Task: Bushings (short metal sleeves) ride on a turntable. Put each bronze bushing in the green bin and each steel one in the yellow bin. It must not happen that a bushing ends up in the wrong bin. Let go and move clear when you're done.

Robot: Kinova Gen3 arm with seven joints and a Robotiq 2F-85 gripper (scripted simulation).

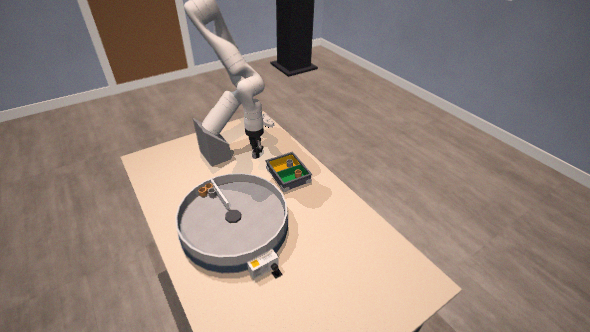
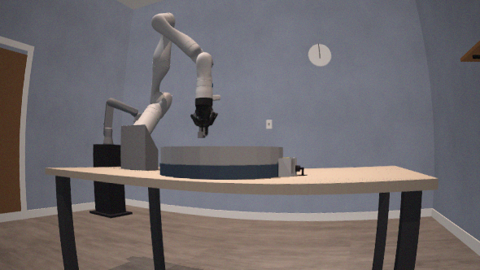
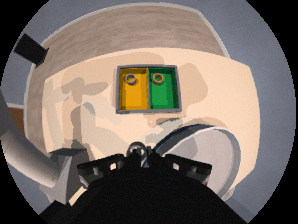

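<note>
Right now my hand is 3 cm short of the bin, 14 cm to the right of it and 14 cm above it. The rest, counted from my hand: grey turntable (17 cm ahead, 20 cm to the right, 12 cm below).
</note>
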